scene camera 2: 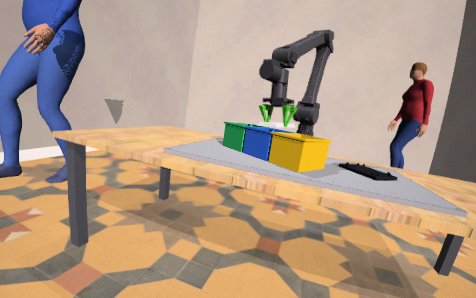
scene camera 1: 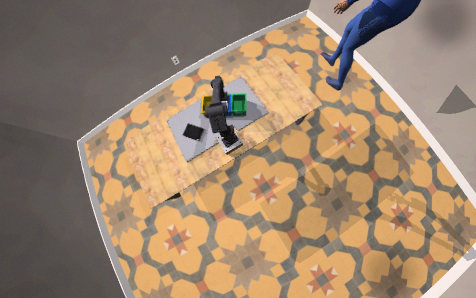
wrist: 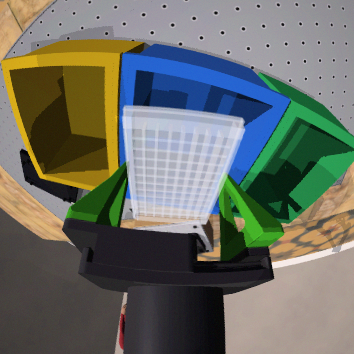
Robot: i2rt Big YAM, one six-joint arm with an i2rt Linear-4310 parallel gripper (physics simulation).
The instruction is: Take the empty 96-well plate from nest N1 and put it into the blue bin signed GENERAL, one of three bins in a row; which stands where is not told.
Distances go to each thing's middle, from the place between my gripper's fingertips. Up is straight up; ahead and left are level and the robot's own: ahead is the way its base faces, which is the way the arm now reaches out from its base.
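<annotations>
Measured from my hand, the 96-well plate (wrist: 177,159) is 10 mm above; the black nest (wrist: 60,190) is 110 mm below my hand, 360 mm to the left of it and 30 mm behind it.
</annotations>
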